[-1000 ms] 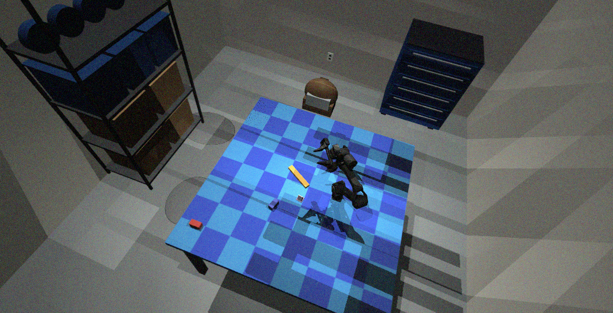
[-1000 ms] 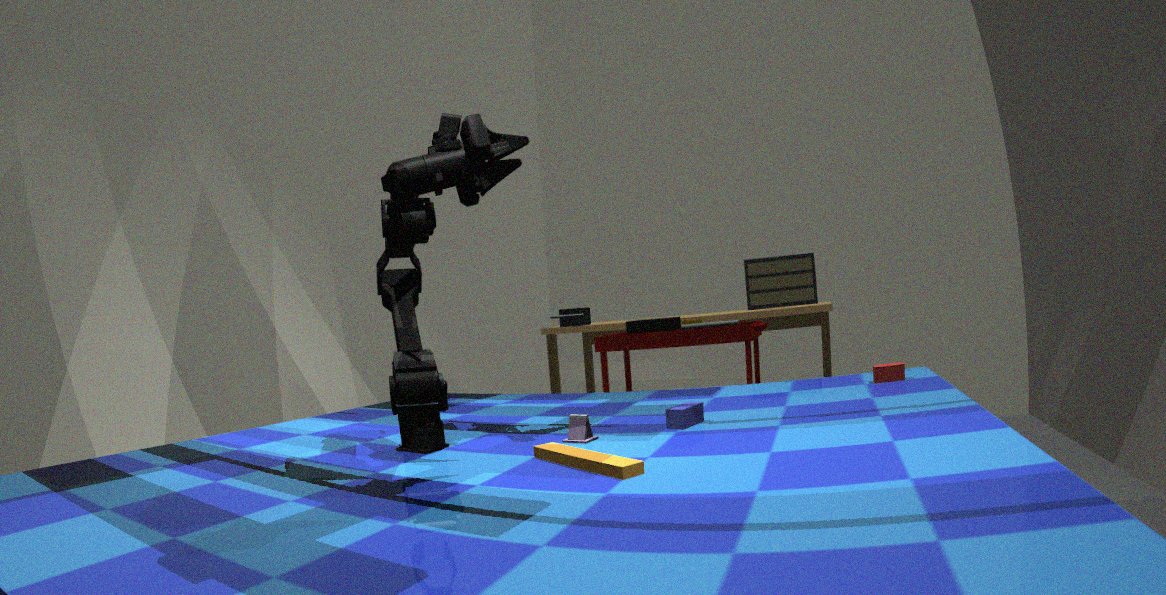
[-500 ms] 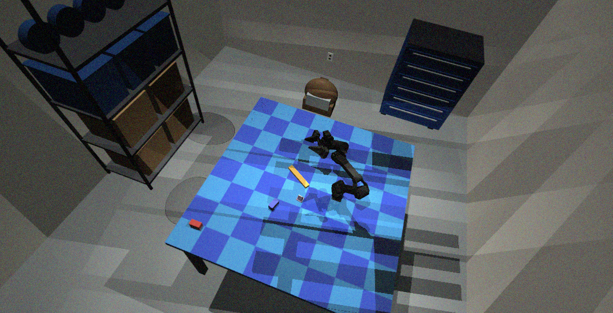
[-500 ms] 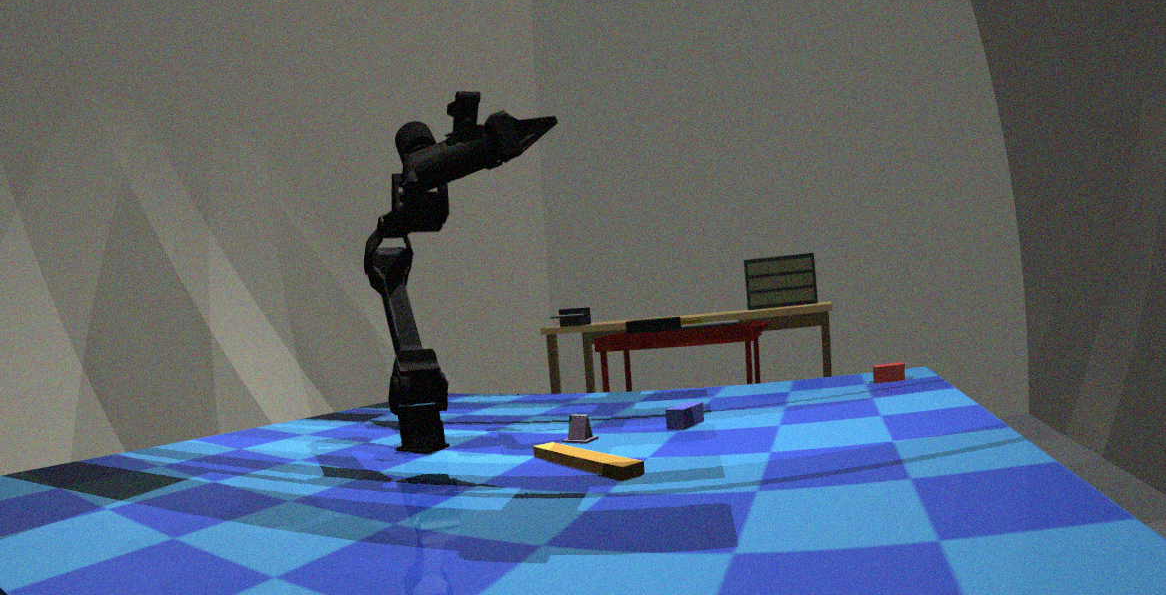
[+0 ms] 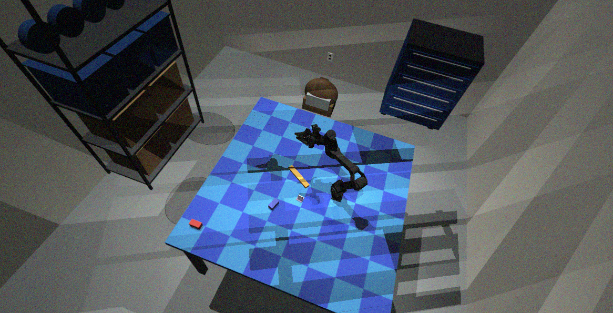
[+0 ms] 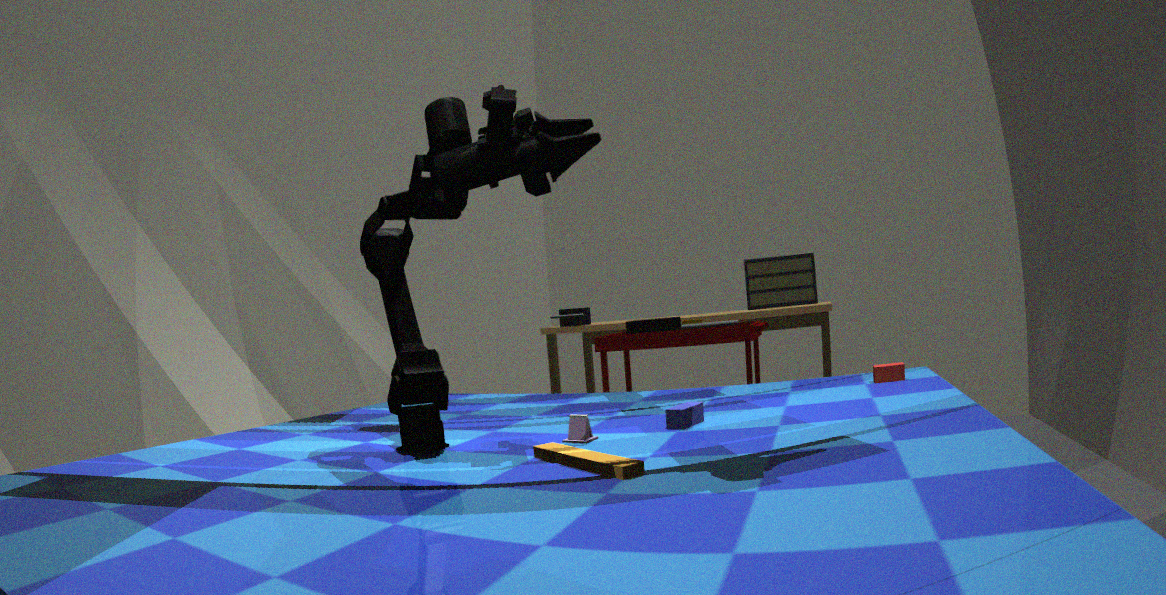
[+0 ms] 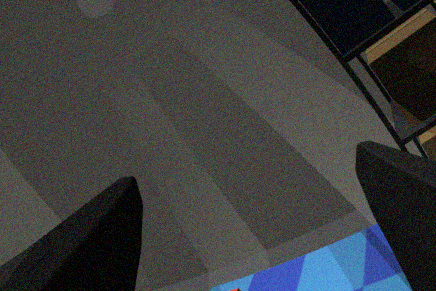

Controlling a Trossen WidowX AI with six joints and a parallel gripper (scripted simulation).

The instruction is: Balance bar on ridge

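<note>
Now: gripper tip 41 cm above the bar, 5 cm past it and 1 cm to the right of it. Also, from my gripper tip: purple block 41 cm below, 26 cm to the left, 2 cm ahead; red block 55 cm to the left, 41 cm below, 40 cm ahead.
</note>
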